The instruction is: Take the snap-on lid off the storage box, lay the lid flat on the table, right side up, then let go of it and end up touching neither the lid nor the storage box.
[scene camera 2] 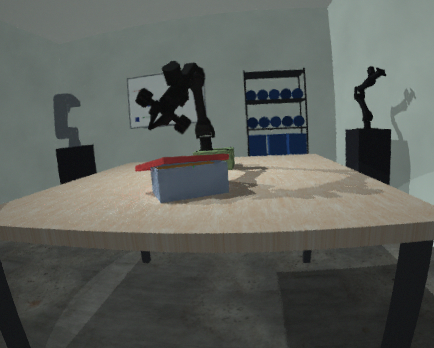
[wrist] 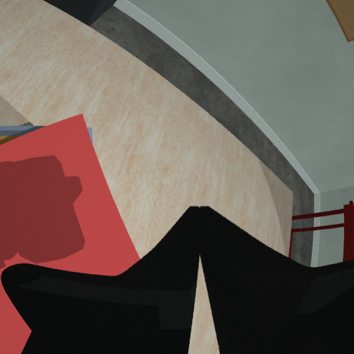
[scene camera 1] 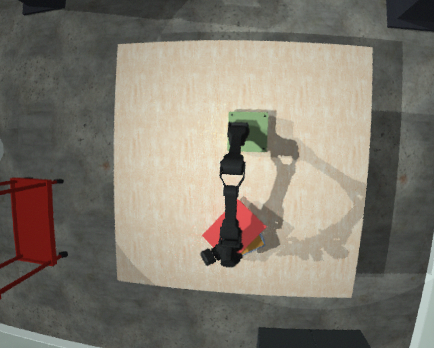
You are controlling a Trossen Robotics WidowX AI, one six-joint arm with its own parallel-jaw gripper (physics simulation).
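The red lid (scene camera 1: pixel 252 225) (scene camera 2: pixel 190 160) (wrist: pixel 102 215) lies askew on top of the storage box, turned relative to it and overhanging at the left in the scene camera 2 view. It looks slightly tilted. The blue-grey storage box (scene camera 2: pixel 192 183) (wrist: pixel 11 128) stands on the table, with part of its orange-brown inside showing beside the lid. My gripper (scene camera 2: pixel 150 128) (wrist: pixel 197 215) is shut with nothing between its fingers. It hangs above the level of the lid, apart from it; in the wrist view its tips appear beside a lid edge. The arm hides part of the lid from above.
The wooden table (scene camera 1: pixel 165 100) (scene camera 2: pixel 300 210) carries both. A green block (scene camera 1: pixel 257 145) (scene camera 2: pixel 230 159) is at the arm's base, behind the box in the scene camera 2 view. A red-framed piece of furniture (scene camera 1: pixel 32 220) stands off the table's left side in the scene camera 1 view.
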